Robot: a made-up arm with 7 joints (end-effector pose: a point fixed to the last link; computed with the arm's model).
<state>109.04 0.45 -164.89 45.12 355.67 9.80 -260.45</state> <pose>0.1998 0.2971 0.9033 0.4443 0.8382 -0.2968 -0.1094</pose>
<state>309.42 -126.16 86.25 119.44 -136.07 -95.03 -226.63</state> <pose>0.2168 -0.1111 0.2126 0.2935 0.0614 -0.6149 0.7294</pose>
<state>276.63 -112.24 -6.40 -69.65 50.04 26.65 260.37</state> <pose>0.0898 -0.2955 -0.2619 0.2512 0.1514 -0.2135 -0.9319</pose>
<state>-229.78 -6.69 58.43 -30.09 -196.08 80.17 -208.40</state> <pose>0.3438 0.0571 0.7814 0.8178 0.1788 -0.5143 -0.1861</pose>
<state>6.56 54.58 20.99 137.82 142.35 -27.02 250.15</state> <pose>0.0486 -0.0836 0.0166 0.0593 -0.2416 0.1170 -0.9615</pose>
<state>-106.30 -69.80 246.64 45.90 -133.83 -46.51 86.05</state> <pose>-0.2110 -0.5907 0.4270 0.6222 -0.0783 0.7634 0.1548</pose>
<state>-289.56 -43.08 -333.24 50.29 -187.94 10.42 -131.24</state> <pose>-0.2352 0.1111 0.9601 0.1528 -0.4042 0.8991 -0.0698</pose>
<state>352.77 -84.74 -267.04 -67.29 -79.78 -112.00 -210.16</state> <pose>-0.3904 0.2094 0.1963 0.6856 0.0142 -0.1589 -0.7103</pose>
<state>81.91 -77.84 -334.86 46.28 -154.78 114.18 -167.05</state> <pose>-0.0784 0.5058 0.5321 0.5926 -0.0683 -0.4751 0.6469</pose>
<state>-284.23 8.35 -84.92 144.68 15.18 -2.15 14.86</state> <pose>0.2709 0.0532 0.1742 0.2969 0.3218 0.0153 -0.8989</pose>
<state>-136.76 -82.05 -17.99 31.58 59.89 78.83 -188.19</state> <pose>0.4059 -0.2851 0.6665 0.3609 0.7943 -0.4876 0.0330</pose>
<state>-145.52 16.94 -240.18 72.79 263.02 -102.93 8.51</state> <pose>0.2454 0.0481 0.7129 0.6902 -0.6923 -0.2103 -0.0112</pose>
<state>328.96 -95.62 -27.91 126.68 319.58 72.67 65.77</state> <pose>-0.0623 0.1695 0.4754 0.7557 0.5525 -0.0444 -0.3489</pose>
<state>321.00 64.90 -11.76 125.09 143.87 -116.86 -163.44</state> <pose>0.0028 0.1197 0.2018 0.1137 -0.9057 0.0755 -0.4012</pose>
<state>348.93 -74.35 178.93 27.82 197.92 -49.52 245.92</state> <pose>-0.6536 -0.0965 0.1729 0.7073 0.2274 0.1552 0.6511</pose>
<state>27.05 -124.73 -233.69 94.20 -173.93 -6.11 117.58</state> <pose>-0.1874 -0.3499 -0.0623 0.5548 -0.3359 -0.4414 -0.6201</pose>
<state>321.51 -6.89 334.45 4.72 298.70 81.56 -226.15</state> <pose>-0.1211 0.0959 0.9223 0.5016 0.7429 -0.0717 0.4375</pose>
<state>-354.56 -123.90 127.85 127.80 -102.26 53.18 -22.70</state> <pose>0.0120 -0.3640 0.1851 0.0212 0.0067 0.8211 0.5704</pose>
